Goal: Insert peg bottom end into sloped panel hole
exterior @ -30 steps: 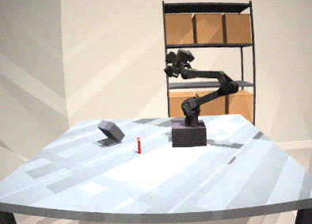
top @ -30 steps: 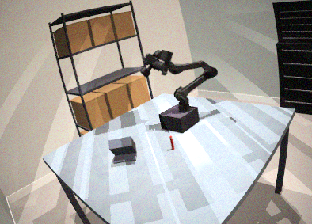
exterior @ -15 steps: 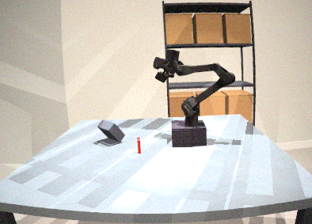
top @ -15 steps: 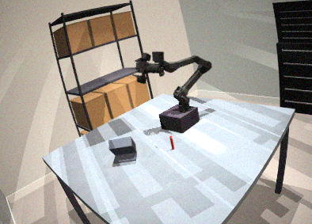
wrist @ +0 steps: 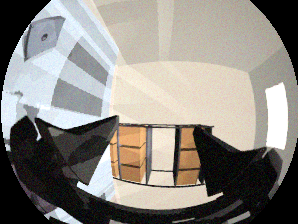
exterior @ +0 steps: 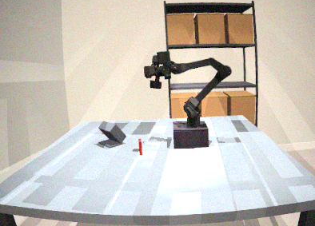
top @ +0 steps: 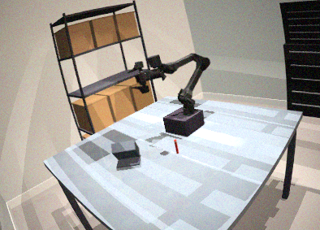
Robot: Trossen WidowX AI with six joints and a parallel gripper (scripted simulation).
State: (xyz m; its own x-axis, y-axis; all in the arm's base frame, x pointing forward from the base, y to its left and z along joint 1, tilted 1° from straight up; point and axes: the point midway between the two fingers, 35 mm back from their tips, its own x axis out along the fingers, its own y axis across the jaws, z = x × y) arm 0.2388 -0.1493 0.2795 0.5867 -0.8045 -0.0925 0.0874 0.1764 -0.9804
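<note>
The red peg is 330 mm to the left of my gripper tip and 320 mm below it. Round my gripper tip: panel: 320 mm below, 210 mm ahead, 170 mm to the left.
</note>
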